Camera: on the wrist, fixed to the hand. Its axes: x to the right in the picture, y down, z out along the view.
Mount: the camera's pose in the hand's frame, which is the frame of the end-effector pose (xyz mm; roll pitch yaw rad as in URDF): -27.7 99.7 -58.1 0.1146 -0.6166 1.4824
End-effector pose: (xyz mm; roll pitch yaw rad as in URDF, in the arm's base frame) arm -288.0 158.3 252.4 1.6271 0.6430 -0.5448
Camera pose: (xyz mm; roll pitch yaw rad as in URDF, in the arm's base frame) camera -227.1 182.7 351.3 2.2950 -0.6189 -1.4158
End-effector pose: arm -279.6 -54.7 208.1 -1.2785 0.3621 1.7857
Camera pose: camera -239.3 -113.1 113.0 0.4630 0.6403 -2.7394
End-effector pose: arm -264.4 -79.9 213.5 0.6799 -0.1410 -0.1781
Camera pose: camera -273.6 37.6 226.9 -0.1988 -1.2913 1.6257
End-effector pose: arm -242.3 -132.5 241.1 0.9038 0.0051 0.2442
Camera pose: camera -294.9 -35.0 283.6 1.0720 -1.4796 0.8048
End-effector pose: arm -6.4 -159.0 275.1 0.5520 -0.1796 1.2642
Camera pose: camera -124.8 -150.6 272.9 -0.2230 -1.1596 3.0704
